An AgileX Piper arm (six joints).
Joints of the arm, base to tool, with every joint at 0 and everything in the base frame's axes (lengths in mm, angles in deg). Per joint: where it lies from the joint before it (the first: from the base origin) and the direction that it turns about. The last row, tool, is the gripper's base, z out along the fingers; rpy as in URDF.
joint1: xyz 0 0 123 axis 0 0 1
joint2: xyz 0 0 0 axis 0 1 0
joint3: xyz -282.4 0 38.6 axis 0 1 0
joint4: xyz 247.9 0 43.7 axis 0.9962 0 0.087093
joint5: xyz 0 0 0 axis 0 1 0
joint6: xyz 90.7 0 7.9 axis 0.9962 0 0.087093
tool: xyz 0 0 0 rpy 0 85.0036 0
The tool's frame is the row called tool.
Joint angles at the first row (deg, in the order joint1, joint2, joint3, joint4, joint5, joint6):
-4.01 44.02 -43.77 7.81 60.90 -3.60
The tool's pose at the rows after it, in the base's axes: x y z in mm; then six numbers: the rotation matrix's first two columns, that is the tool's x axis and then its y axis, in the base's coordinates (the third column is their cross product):
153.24 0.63 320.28 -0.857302 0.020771 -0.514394 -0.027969 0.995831 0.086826
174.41 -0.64 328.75 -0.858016 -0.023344 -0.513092 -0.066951 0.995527 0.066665
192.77 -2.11 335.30 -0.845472 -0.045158 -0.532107 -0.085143 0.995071 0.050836
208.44 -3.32 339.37 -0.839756 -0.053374 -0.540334 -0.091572 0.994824 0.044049
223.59 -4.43 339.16 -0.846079 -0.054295 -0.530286 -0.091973 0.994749 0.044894
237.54 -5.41 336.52 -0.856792 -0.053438 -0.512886 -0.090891 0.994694 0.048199
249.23 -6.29 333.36 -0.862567 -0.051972 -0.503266 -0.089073 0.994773 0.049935
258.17 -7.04 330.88 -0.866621 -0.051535 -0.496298 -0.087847 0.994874 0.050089
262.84 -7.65 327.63 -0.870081 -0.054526 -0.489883 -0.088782 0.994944 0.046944
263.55 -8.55 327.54 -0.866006 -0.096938 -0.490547 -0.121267 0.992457 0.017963
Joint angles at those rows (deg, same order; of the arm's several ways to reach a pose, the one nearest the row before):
-4.01 52.02 -48.55 8.18 61.08 -6.24
-4.01 56.88 -52.83 8.36 60.83 -8.91
-4.01 60.52 -56.09 8.36 59.25 -10.32
-4.01 63.69 -58.85 8.36 58.30 -10.89
-4.01 67.00 -61.15 8.36 57.98 -11.02
-4.01 70.15 -63.08 8.36 57.93 -11.01
-4.01 72.69 -64.47 8.36 57.43 -11.01
-4.01 74.62 -65.60 8.30 57.07 -11.01
-4.01 75.68 -65.85 8.12 56.67 -11.15
-4.01 75.82 -65.96 7.49 56.58 -13.24

